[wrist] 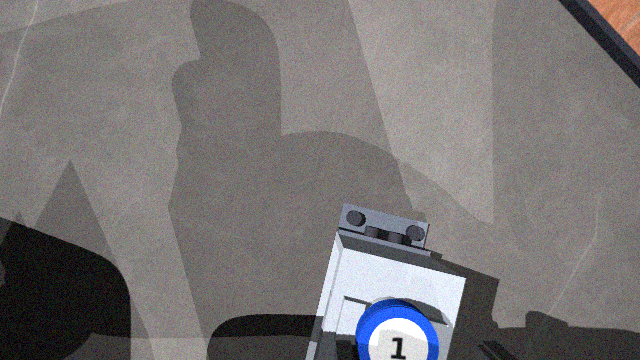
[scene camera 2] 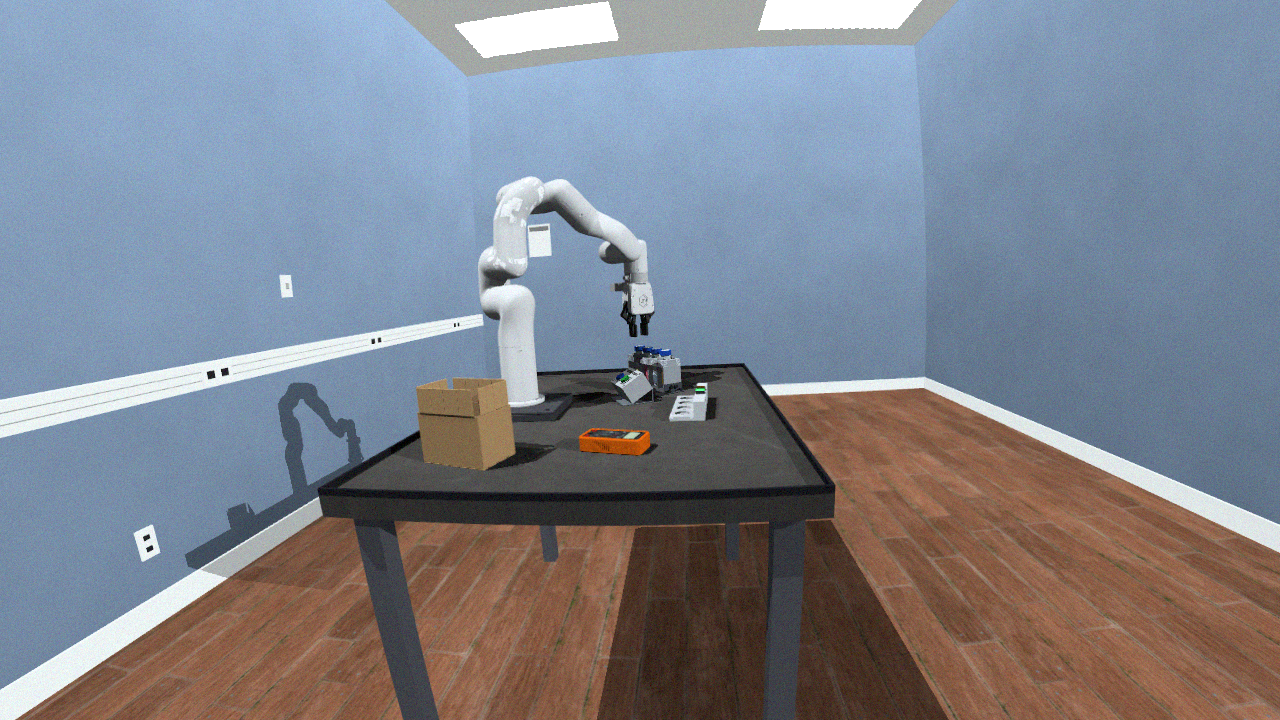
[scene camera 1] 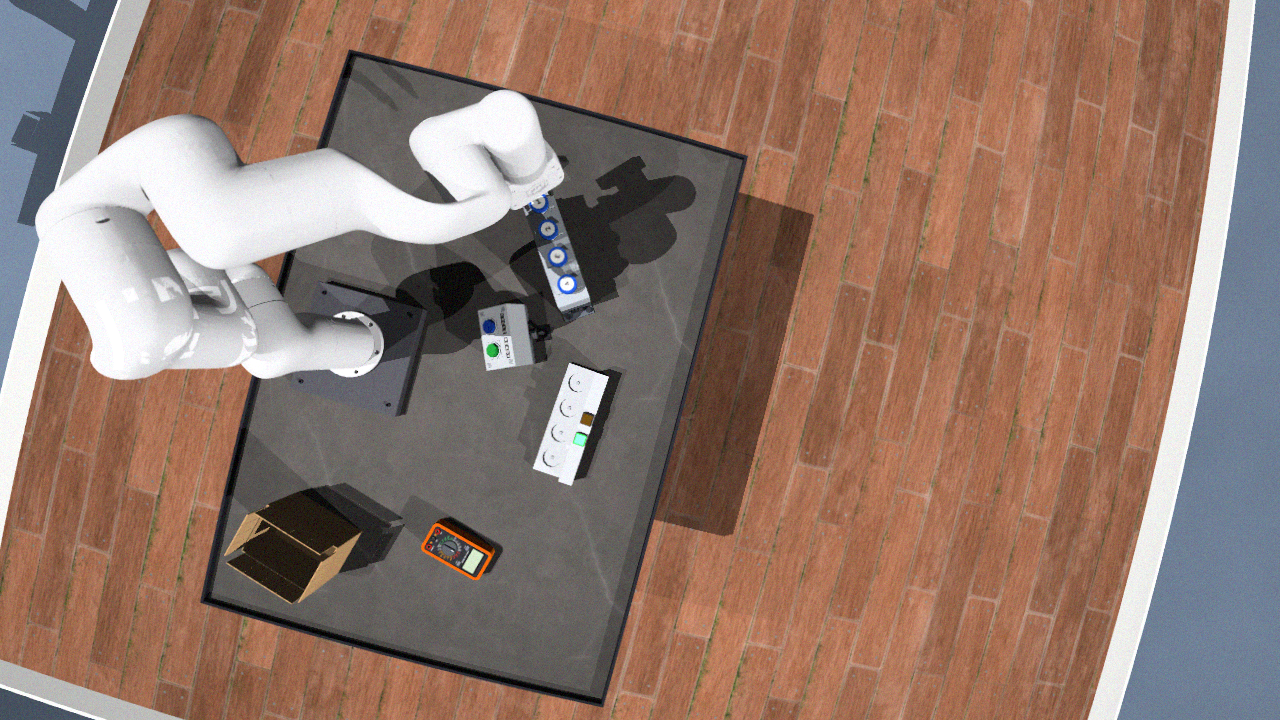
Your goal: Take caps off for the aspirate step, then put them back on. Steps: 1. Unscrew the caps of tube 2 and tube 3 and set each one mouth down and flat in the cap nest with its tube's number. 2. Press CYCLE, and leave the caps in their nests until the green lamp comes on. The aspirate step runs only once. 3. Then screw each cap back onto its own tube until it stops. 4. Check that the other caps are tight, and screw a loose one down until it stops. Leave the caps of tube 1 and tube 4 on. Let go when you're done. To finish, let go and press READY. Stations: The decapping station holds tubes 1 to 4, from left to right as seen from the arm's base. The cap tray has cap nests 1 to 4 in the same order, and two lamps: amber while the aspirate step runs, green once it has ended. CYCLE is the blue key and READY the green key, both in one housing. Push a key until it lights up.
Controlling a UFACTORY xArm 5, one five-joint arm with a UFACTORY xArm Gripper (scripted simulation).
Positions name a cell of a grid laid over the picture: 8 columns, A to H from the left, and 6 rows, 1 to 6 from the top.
Labels:
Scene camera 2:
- my gripper: D3
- cardboard box: C4
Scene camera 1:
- my gripper: D2
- cardboard box: B5

